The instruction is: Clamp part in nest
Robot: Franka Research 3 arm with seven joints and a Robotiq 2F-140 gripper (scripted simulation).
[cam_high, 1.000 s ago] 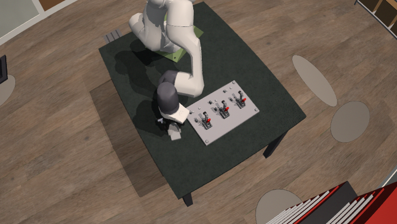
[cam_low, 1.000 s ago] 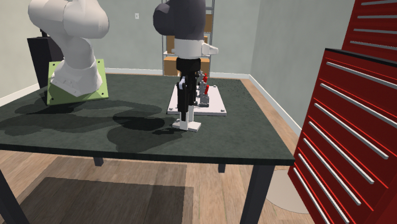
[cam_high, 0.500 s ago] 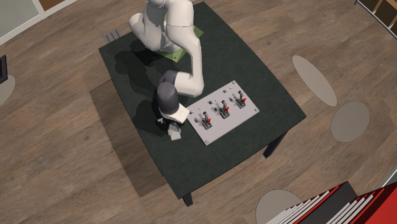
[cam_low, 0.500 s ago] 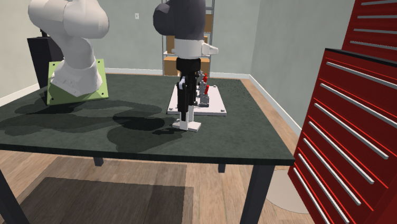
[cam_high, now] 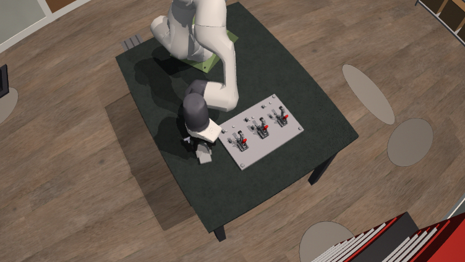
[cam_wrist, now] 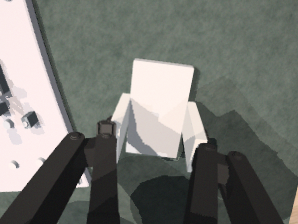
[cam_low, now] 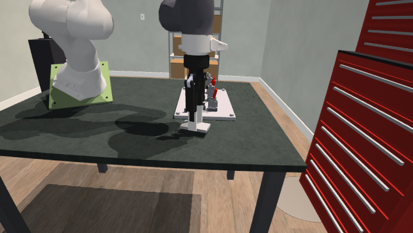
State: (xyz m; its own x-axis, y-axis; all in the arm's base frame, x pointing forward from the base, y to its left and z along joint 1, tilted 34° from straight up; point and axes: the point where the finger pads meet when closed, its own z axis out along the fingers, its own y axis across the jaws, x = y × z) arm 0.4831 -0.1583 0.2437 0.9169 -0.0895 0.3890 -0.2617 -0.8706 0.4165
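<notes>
My hand is 5 cm short of the clamp, 38 cm to the right of it and 1 cm below it. The rest, counted from my hand: light grey fixture plate (2 cm ahead, 27 cm to the left, 4 cm below); then part (3 cm below).
</notes>
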